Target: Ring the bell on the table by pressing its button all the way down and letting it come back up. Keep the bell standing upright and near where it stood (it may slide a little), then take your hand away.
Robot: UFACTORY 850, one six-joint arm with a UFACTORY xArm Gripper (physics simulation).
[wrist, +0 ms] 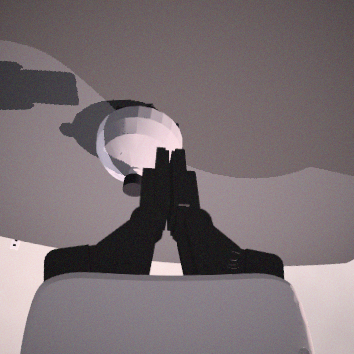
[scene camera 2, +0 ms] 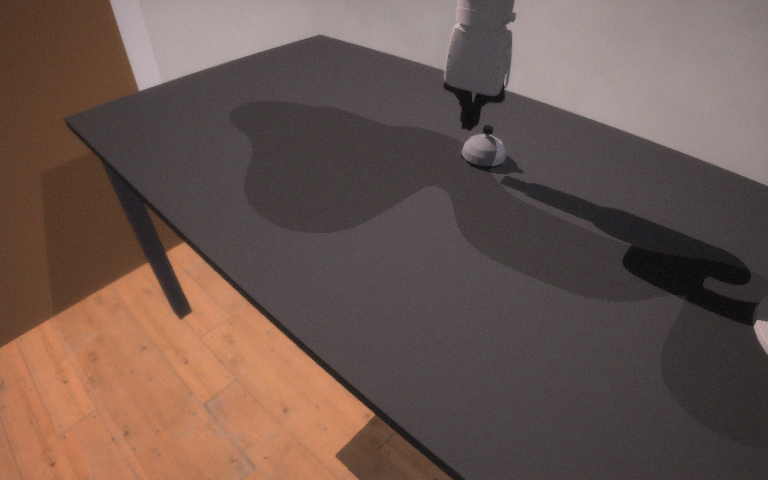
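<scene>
The bell, a pale faceted dome (scene camera 2: 480, 150) (wrist: 145, 135), stands upright on the dark table (scene camera 2: 362, 294) (wrist: 280, 75). Its black button (scene camera 2: 487, 130) (wrist: 132, 185) sticks up from the top. My gripper (scene camera 2: 468, 126) (wrist: 167, 164) is shut and empty, with its fingers pointing down. In the scene view the fingertips are close above the bell, a little left of the button. In the wrist view the fingers cover the right part of the dome, and the button shows just left of them, apart from the fingertips.
Shadows of the arm lie across the table, with a dark narrow one (scene camera 2: 594, 212) to the right of the bell. A pale wall (scene camera 2: 651, 62) stands behind the table. Part of a white object (scene camera 2: 763, 333) shows at the right edge of the scene view.
</scene>
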